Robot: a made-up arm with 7 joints. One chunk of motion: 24 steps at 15 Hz.
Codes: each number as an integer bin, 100 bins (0 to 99) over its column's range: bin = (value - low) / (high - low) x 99, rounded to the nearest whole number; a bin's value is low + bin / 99 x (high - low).
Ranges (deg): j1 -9..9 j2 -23..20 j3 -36..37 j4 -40..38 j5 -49..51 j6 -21..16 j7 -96..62
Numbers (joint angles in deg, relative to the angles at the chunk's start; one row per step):
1: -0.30 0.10 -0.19 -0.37 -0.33 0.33 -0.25
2: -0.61 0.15 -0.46 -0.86 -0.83 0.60 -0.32
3: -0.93 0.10 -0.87 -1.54 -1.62 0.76 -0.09
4: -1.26 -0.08 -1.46 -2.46 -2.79 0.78 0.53
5: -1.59 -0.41 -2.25 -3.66 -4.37 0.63 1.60
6: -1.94 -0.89 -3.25 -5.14 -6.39 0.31 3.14
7: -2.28 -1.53 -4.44 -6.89 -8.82 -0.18 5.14
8: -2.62 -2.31 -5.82 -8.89 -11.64 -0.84 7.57
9: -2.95 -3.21 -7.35 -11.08 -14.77 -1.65 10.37
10: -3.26 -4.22 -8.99 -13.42 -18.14 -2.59 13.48
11: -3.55 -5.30 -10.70 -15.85 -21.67 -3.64 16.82
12: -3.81 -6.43 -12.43 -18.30 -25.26 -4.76 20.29
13: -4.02 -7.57 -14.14 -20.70 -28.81 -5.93 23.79
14: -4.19 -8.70 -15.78 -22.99 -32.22 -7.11 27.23
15: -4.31 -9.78 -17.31 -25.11 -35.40 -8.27 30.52
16: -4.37 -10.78 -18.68 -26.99 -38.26 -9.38 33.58
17: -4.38 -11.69 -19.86 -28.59 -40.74 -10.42 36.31
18: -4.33 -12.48 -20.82 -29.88 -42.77 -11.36 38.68
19: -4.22 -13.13 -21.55 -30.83 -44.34 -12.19 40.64
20: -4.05 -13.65 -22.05 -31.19 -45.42 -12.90 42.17
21: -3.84 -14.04 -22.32 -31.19 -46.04 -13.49 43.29
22: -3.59 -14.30 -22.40 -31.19 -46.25 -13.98 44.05
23: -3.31 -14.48 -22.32 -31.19 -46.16 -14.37 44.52
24: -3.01 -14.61 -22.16 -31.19 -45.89 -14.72 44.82
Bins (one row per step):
1: 48 53 49 50 48 57 60
2: 46 53 48 50 48 58 60
3: 44 53 48 49 47 58 60
4: 43 53 47 48 46 58 60
5: 41 52 46 46 44 58 61
6: 39 51 44 44 42 57 62
7: 37 49 43 42 40 56 63
8: 35 48 41 39 37 54 65
9: 33 46 39 37 34 52 67
10: 32 43 37 34 31 49 69
11: 30 41 34 31 27 46 71
12: 29 38 32 28 24 43 73
13: 27 36 30 24 20 40 75
14: 26 33 27 22 17 37 77
15: 26 30 25 19 13 34 79
16: 25 28 23 17 11 31 81
17: 25 26 22 14 8 28 83
18: 26 24 21 13 6 26 84
19: 26 23 20 12 5 24 86
20: 27 22 19 11 4 22 87
21: 28 21 19 11 3 20 87
22: 30 20 18 11 3 19 88
23: 31 20 19 11 3 18 88
24: 33 19 19 11 3 17 88

